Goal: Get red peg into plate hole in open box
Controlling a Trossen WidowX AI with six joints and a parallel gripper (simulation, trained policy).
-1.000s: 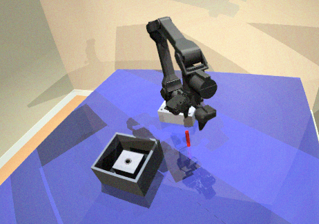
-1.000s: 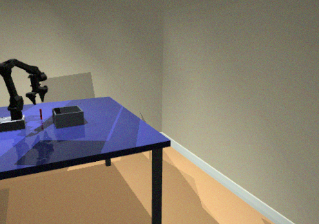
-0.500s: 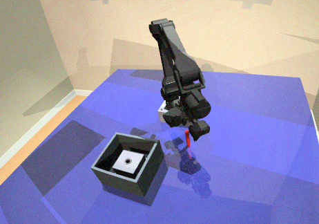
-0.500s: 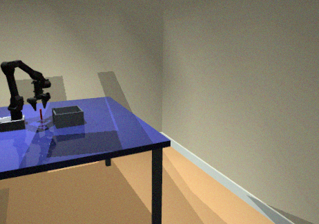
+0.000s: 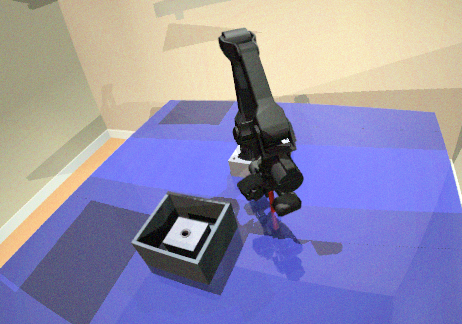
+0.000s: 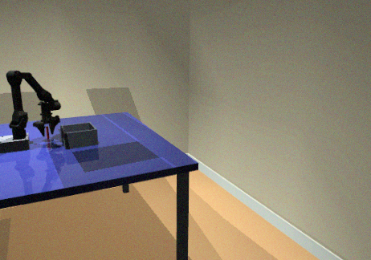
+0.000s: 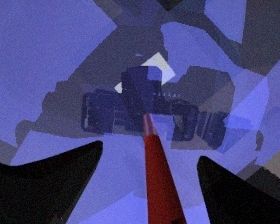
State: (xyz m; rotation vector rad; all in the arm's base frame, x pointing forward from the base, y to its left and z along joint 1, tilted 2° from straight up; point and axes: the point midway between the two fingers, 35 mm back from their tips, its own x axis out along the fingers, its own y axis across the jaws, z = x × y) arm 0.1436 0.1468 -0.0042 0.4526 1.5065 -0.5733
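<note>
My gripper tip is now 20 mm below the red peg. From my gripper tip the other things lie so: plate (200 mm ahead, 140 mm to the right, 30 mm above); grey box (200 mm ahead, 140 mm to the right, 10 mm above).
</note>
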